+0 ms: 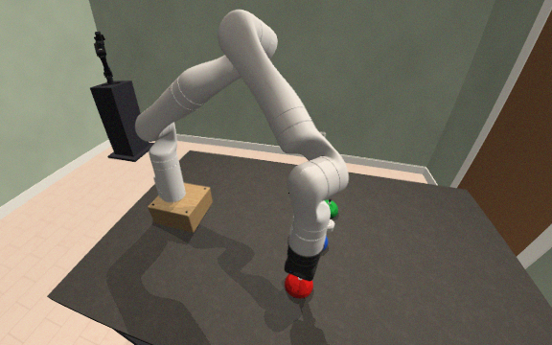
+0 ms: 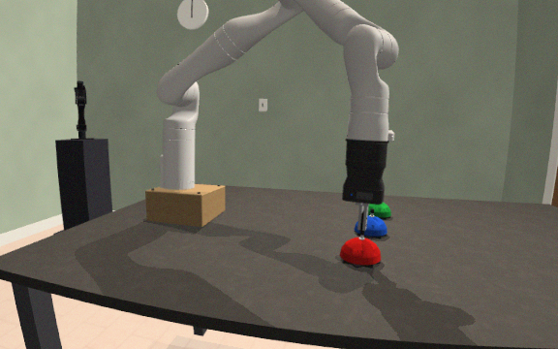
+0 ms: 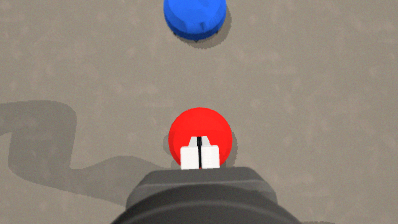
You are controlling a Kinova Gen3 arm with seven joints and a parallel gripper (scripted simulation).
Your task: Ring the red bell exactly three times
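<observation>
Right now my hand is 5 cm above the red bell. From my hand the other things lie so: green bell 9 cm ahead, 34 cm to the left, 5 cm below; blue bell 4 cm ahead, 17 cm to the left, 5 cm below.
</observation>
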